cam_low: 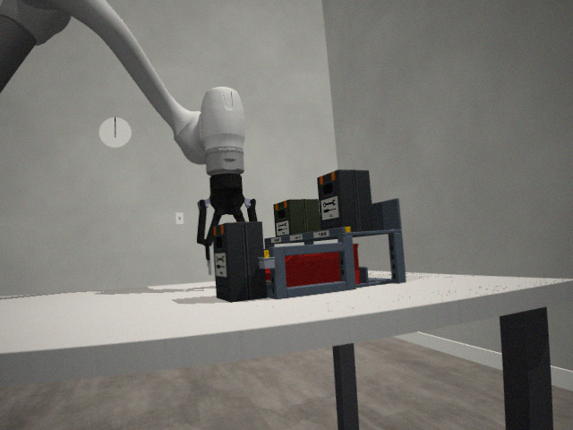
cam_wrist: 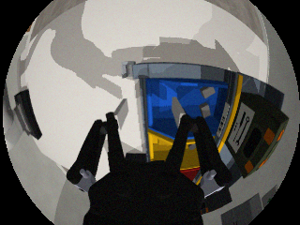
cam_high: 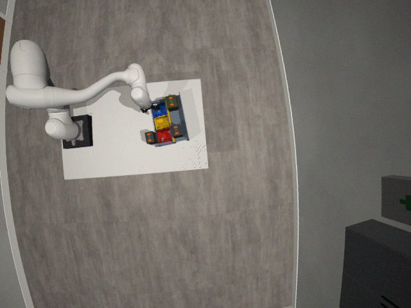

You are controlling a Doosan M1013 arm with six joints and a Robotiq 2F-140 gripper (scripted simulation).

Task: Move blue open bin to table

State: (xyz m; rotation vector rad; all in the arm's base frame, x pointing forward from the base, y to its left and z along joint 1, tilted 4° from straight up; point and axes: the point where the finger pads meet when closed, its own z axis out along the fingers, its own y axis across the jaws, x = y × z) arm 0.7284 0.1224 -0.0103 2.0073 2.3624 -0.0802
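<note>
Now: hand 8 cm short of the blue open bin, 1 cm to the right of it and 2 cm above it. From my hand the other things lie so: yellow bin: 10 cm ahead, 10 cm to the right, 2 cm below; then green box: 17 cm ahead, 3 cm to the left, 9 cm above; then red bin: 12 cm ahead, 21 cm to the right, 2 cm below.
</note>
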